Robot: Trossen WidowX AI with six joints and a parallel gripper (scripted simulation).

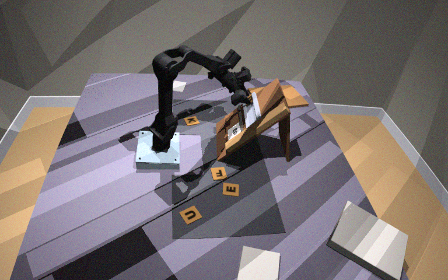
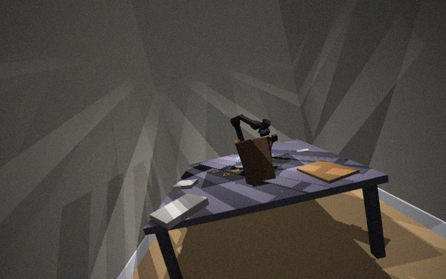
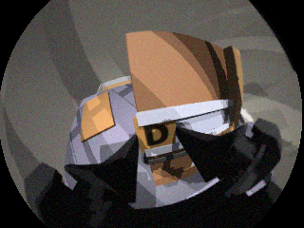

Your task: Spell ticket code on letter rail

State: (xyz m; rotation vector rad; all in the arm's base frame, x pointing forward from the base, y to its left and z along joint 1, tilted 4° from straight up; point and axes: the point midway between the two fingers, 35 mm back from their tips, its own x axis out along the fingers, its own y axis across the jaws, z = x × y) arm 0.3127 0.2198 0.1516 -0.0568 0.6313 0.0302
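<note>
Now: gripper tip 13 cm to the left of the white ticket, 8 cm above it and 5 cm past it. The rest, counted from my gripper tip: white card 35 cm behind, 30 cm to the left, 16 cm below; then flat wooden slab 31 cm to the left, 21 cm ahead, 16 cm below; then dark grey mat 19 cm to the right, 17 cm below, 15 cm behind.
</note>
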